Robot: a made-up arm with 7 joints.
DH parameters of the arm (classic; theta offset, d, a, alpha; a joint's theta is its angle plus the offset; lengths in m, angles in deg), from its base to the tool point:
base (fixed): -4.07 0 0 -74.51
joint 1: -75.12 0.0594 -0.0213 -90
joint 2: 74 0 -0.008 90
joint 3: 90 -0.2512 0.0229 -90
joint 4: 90 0.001 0.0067 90
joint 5: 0 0.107 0.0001 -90
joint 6: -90 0 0.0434 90
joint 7: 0 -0.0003 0 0
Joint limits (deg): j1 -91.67..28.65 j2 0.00..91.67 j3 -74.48..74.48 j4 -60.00..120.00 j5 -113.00..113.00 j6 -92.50..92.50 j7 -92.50..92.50
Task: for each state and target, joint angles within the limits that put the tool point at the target. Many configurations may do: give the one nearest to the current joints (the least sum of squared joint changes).
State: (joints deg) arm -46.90 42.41 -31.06 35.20 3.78 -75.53 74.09
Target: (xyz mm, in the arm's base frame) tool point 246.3 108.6 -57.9
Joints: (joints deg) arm -57.20 43.69 -27.98 -6.18 2.20 -82.37 74.09
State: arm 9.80 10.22 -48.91 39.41 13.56 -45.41 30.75
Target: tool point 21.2 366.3 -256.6
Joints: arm -4.64 57.51 -39.93 72.65 12.29 -23.17 30.75
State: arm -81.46 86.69 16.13 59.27 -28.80 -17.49 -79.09
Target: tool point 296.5 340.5 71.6
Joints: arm -82.43 63.66 11.68 67.40 -28.63 -12.02 -79.09
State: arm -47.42 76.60 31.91 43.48 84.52 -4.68 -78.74
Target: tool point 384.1 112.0 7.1
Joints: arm -77.15 25.69 7.83 30.97 83.95 -12.00 -78.74
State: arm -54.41 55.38 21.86 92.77 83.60 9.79 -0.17
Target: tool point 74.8 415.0 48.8
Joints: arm -82.86 91.25 1.30 115.80 81.57 66.63 -0.17
